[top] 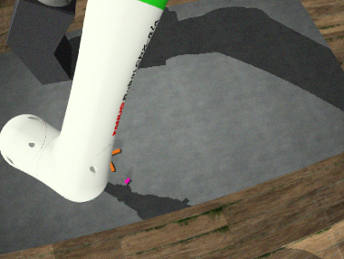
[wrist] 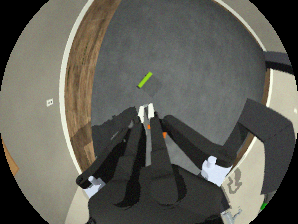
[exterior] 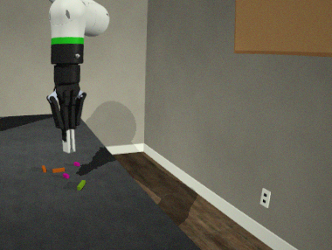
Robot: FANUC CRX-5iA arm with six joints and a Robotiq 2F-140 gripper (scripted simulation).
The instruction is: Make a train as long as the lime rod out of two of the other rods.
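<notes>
The lime rod lies 120 mm below my hand, 60 mm to the right of it and 30 mm ahead of it. Round my hand: grey rod 30 mm below.
</notes>
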